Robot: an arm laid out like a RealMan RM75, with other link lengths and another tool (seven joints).
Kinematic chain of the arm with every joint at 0, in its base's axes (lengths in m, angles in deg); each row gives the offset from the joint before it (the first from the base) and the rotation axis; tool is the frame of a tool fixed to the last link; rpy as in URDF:
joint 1: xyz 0 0 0.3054 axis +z
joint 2: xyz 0 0 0 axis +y
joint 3: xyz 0 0 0.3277 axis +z
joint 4: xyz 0 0 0 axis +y
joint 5: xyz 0 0 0.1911 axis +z
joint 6: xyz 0 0 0 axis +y
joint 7: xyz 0 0 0.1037 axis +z
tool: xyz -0.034 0.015 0.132 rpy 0 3.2 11
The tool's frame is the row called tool.
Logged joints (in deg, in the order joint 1, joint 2, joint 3, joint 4, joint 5, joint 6, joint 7), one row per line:
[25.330 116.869 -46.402 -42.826 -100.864 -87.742 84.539]
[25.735 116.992 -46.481 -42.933 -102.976 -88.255 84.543]
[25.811 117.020 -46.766 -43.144 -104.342 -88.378 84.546]
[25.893 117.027 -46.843 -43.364 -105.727 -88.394 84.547]
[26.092 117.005 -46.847 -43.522 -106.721 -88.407 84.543]
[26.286 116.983 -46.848 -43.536 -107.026 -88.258 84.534]
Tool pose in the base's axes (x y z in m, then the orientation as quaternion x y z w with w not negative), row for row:
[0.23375 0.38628 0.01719 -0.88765 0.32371 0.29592 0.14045]
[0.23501 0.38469 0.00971 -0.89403 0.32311 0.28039 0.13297]
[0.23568 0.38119 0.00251 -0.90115 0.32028 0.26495 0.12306]
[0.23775 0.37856 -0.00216 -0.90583 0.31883 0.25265 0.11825]
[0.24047 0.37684 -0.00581 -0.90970 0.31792 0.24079 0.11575]
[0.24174 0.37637 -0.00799 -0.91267 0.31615 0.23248 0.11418]
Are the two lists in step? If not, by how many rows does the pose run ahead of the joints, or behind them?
The pose runs 1 row behind the joints: the pose in row i belongs to the joints in row i - 1.
